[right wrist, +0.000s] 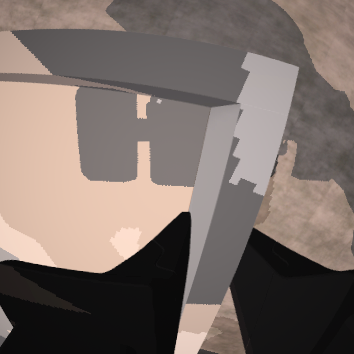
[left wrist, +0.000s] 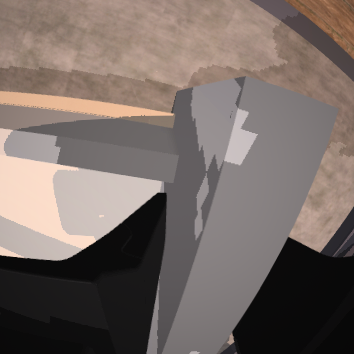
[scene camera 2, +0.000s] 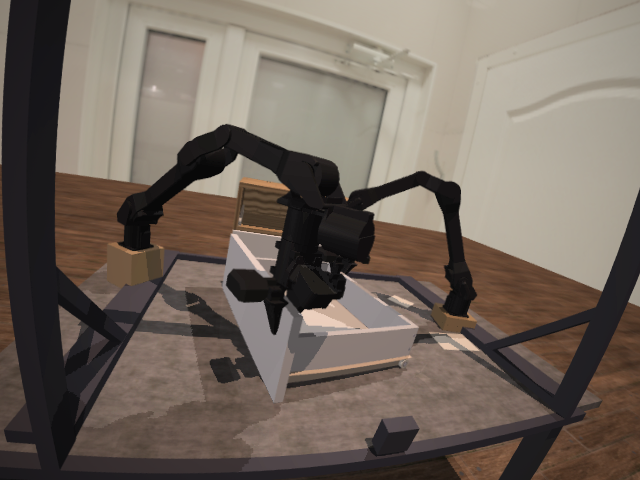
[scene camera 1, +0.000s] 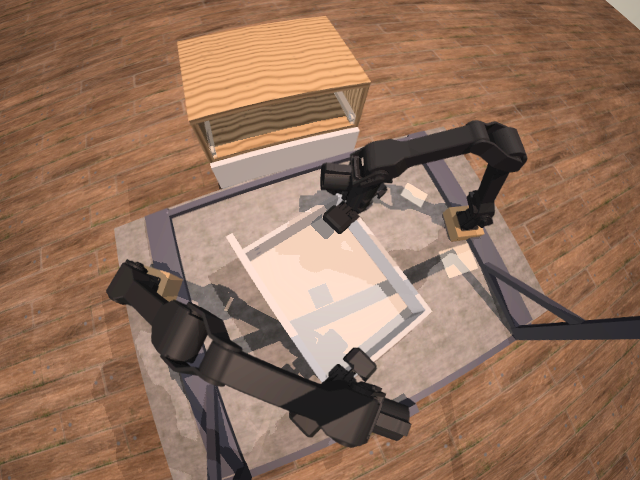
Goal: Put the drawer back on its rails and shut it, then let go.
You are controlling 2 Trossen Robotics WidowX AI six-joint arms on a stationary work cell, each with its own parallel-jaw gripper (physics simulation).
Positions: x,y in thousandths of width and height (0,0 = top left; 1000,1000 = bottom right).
The table carries a white drawer (scene camera 1: 518,609). I also see my left gripper (scene camera 2: 437,693), my right gripper (scene camera 1: 546,453), a wooden cabinet (scene camera 1: 407,180), a dark block (scene camera 2: 620,905), a tan arm base (scene camera 2: 195,555) and a dark metal frame (scene camera 2: 665,936).
The white drawer also shows in the right wrist view (right wrist: 329,374), in the left wrist view (left wrist: 668,448) and in scene camera 2 (scene camera 2: 562,693). My left gripper is seen too in the left wrist view (left wrist: 524,572) and in scene camera 1 (scene camera 1: 512,801). My right gripper is seen too in the right wrist view (right wrist: 578,623).
